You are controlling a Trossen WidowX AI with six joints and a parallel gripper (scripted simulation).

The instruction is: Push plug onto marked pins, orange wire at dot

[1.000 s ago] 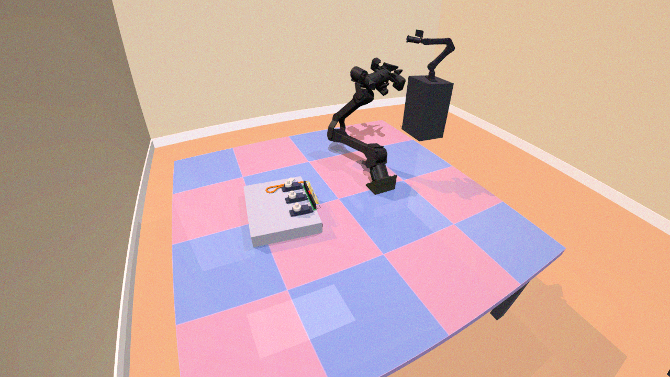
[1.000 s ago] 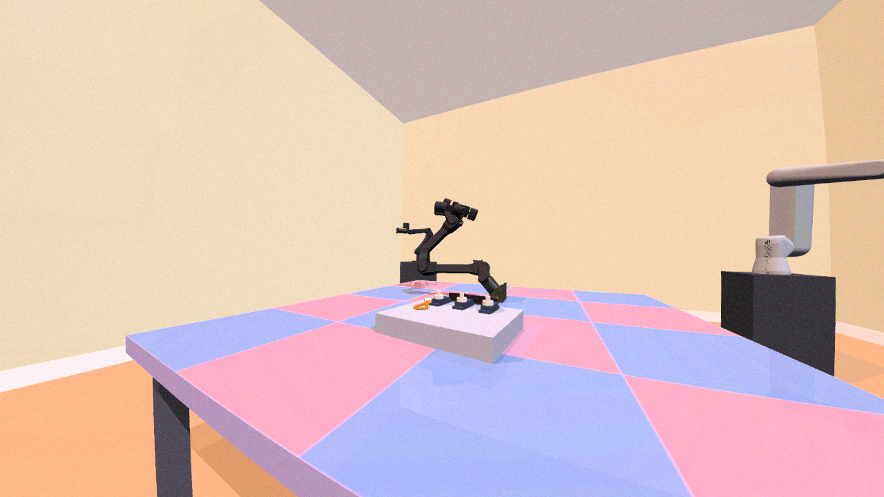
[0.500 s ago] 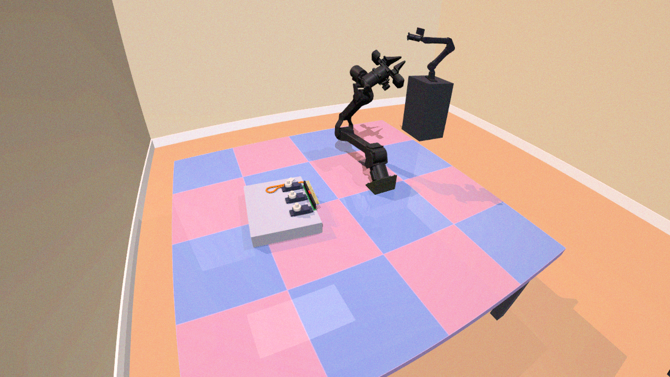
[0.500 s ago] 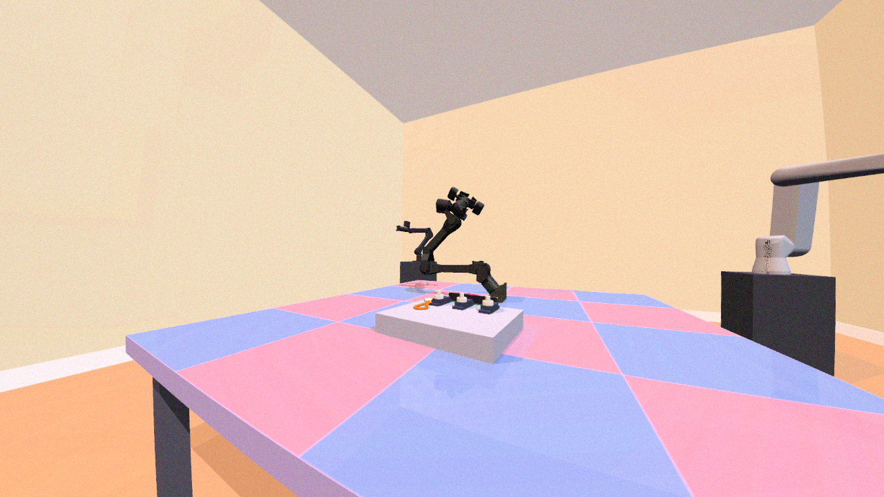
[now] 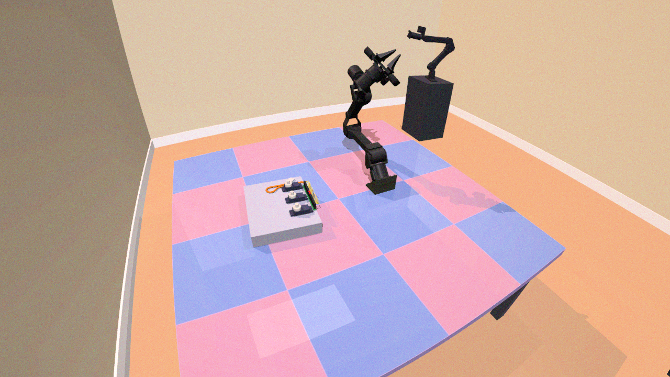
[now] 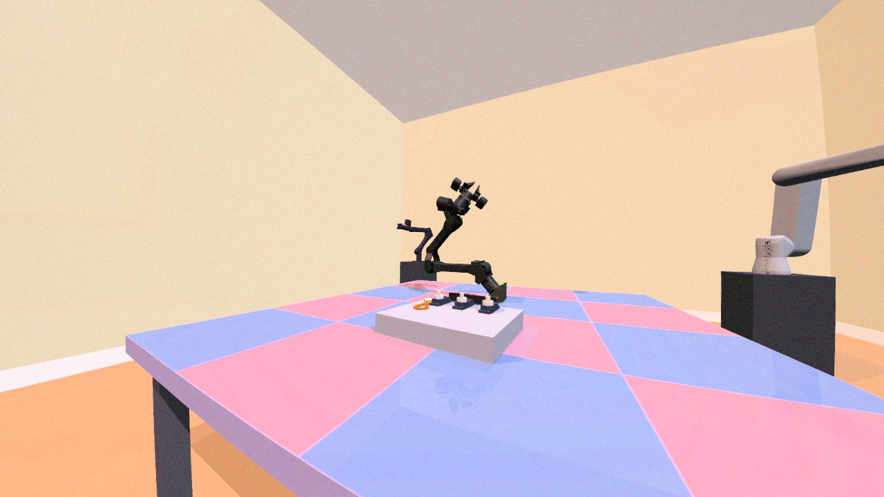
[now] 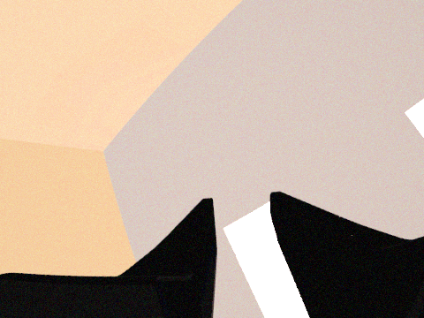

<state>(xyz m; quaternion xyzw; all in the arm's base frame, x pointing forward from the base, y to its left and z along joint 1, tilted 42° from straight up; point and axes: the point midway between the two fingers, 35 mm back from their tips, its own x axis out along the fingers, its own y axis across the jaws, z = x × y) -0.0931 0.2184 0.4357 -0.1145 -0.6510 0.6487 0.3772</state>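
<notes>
The red band lies 460 mm below my gripper tip, 420 mm ahead of it and 140 mm to the left of it. The rest, counted from my gripper tip: pale holder block: 580 mm ahead, 510 mm below, 130 mm to the left; green band: 490 mm below, 420 mm ahead, 140 mm to the left; pin header: 480 mm below, 420 mm ahead, 140 mm to the left.
</notes>
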